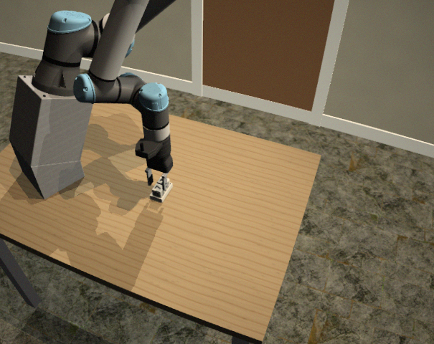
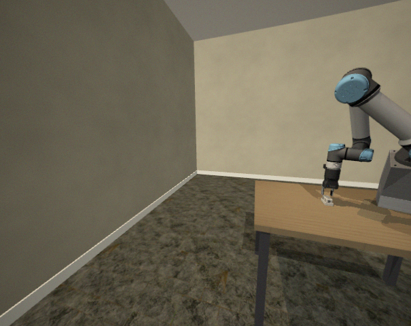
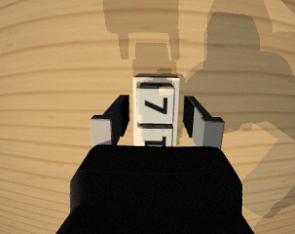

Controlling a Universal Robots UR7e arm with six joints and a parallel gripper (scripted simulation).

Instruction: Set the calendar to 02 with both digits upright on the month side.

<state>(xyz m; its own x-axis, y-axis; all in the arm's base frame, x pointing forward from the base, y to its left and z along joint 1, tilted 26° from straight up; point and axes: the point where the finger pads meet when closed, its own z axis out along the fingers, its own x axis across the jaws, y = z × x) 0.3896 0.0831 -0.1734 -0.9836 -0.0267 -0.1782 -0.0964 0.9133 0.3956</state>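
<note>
Right now my hand is 40 mm above the digit cube. The rest, counted from my hand: calendar tray (60 mm below, 20 mm to the left).
</note>
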